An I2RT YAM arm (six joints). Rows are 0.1 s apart.
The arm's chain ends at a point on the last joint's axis. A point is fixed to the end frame.
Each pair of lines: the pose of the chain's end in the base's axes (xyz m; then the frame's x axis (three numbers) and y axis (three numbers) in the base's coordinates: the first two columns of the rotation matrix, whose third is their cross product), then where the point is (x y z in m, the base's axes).
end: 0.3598 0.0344 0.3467 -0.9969 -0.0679 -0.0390 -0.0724 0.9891 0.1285
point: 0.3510 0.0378 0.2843
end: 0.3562 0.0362 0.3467 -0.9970 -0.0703 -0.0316 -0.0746 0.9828 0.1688
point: 0.3467 0.0421 0.2846
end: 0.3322 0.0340 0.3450 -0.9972 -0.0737 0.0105 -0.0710 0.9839 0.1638
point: 0.3201 0.0393 0.2833
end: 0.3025 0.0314 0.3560 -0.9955 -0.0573 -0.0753 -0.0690 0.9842 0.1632
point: 0.2958 0.0372 0.2935
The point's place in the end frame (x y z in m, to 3 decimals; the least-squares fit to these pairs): 0.011 -0.004 0.062
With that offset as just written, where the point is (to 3 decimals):
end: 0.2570 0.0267 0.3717 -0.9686 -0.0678 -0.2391 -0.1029 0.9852 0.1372
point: 0.261 0.032 0.309
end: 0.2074 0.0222 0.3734 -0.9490 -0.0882 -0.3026 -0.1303 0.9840 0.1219
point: 0.215 0.027 0.311
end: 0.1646 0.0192 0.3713 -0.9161 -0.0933 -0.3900 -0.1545 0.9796 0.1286
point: 0.178 0.025 0.310
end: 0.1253 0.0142 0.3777 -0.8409 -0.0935 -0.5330 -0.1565 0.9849 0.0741
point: 0.149 0.018 0.319
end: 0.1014 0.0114 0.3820 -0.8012 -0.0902 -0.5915 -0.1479 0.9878 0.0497
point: 0.129 0.014 0.325
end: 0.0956 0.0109 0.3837 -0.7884 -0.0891 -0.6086 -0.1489 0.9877 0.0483
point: 0.125 0.014 0.328
